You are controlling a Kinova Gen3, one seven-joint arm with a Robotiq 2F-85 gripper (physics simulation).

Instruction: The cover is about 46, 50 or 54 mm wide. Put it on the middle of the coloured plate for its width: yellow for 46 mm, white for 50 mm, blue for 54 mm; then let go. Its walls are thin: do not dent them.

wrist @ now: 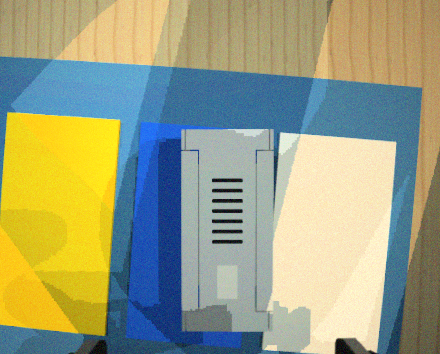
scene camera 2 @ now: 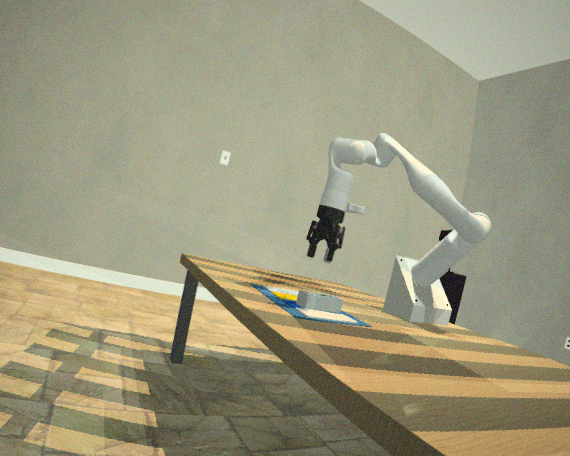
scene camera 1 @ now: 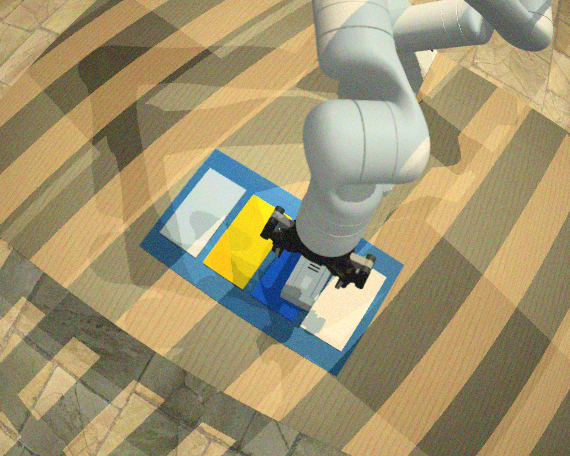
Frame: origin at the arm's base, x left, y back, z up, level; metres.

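Where they show: gripper, fingertip midpoint: (scene camera 2: 318,259) (scene camera 1: 309,267); arm's base, link origin: (scene camera 2: 420,276).
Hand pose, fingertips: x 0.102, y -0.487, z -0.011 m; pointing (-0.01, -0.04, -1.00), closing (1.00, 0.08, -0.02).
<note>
Each offset is from my fingertips to the top centre of the thing. "*": to the spot under its first point. Level surfaces: height alone.
The light grey cover {dx +0.000, dy +0.037, dz -0.095 m} (scene camera 1: 306,285) (scene camera 2: 320,302) (wrist: 227,225) stands flat, slots up, over the right part of the blue plate (scene camera 1: 266,291) (wrist: 145,225). A broad blue strip shows on its left; its right side reaches the near edge of the cream-white plate {* dx +0.088, dy +0.018, dz -0.135 m} (scene camera 1: 350,310) (wrist: 335,230). It is turned slightly relative to the blue plate. Whether its base touches the cream-white plate is hidden. The yellow plate (scene camera 1: 240,245) (wrist: 60,200) lies left of the blue one. My gripper (scene camera 1: 308,270) (scene camera 2: 319,258) (wrist: 220,346) is open and empty, well above the cover.
A pale bluish-white plate {* dx -0.215, dy +0.029, dz -0.135 m} (scene camera 1: 202,210) lies at the far left end of the blue mat {dz -0.139 m} (scene camera 1: 280,327) (scene camera 2: 305,315) (wrist: 240,92). The mat lies on the striped wooden table {dz -0.141 m} (scene camera 1: 225,345) (scene camera 2: 400,350). The robot's base (scene camera 2: 407,295) stands at the table's far side.
</note>
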